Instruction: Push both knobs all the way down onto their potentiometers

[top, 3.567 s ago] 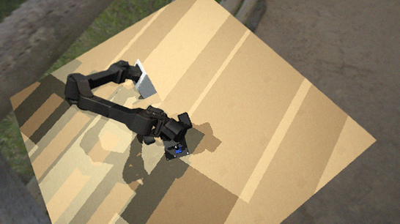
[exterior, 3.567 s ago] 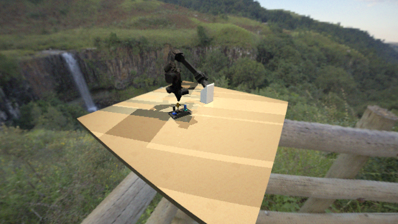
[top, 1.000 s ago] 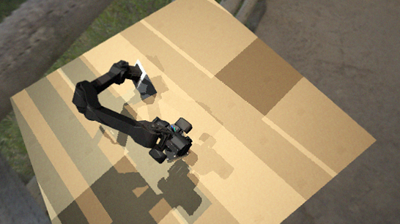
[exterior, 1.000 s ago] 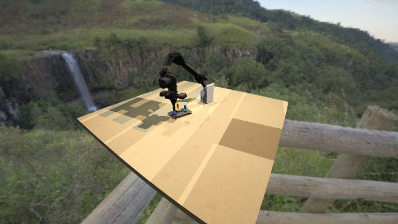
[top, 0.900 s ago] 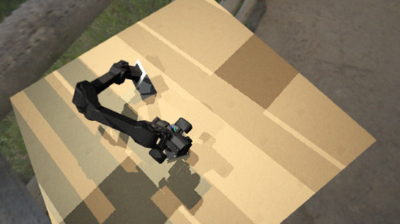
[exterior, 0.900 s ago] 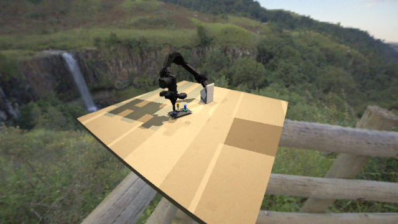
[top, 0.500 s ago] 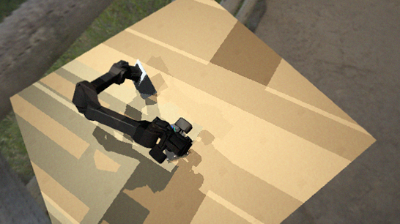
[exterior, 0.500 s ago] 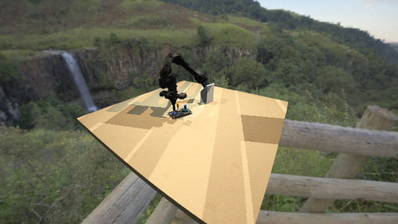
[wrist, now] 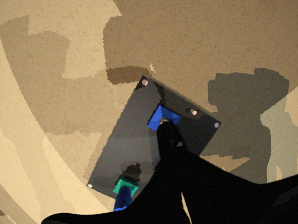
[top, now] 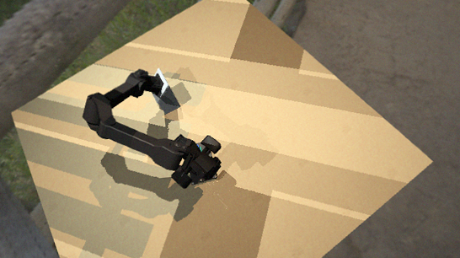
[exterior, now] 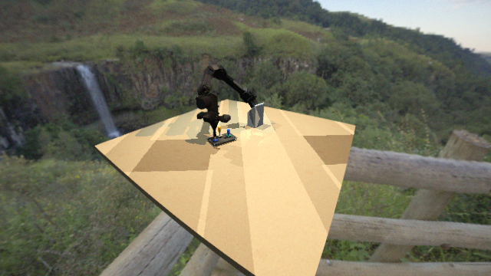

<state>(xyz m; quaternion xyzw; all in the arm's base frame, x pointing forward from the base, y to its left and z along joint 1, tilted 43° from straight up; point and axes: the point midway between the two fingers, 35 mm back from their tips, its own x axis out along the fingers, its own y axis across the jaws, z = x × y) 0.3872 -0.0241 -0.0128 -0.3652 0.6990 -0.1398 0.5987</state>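
Right now my gripper tip is 3 cm above the blue potentiometer. Also, from my gripper tip: blue knob (9 cm behind, 2 cm to the left, 3 cm below); then blue-green knob (9 cm behind, 2 cm to the left, 4 cm below).
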